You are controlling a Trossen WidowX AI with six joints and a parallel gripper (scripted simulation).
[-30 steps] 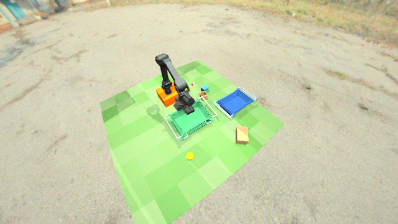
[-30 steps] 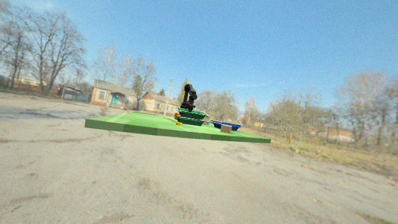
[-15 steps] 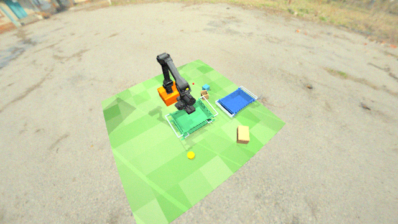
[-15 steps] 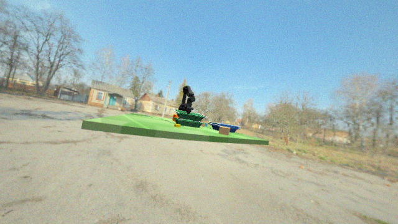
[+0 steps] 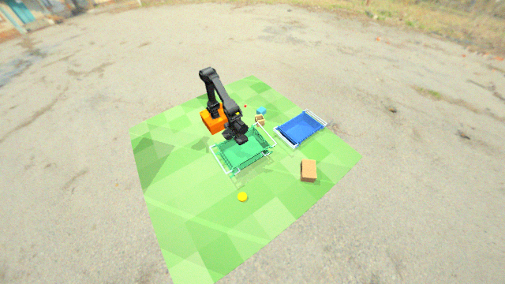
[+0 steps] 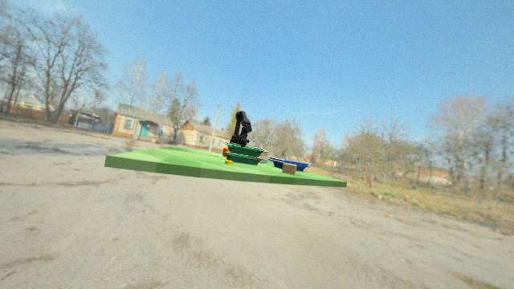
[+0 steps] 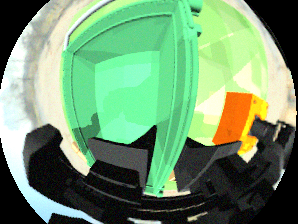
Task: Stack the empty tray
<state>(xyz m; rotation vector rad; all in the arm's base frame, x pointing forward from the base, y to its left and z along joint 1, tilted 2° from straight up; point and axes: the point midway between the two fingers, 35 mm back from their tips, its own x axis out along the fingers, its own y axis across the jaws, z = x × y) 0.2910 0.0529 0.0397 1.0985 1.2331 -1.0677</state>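
The green tray lies 80 mm ahead of my gripper tip, 10 mm to the left of it and 30 mm above it. From my gripper tip the other things lie so: small box: 160 mm behind, 240 mm to the left, 80 mm below; then cyan cube: 250 mm behind, 300 mm to the left, 70 mm below.
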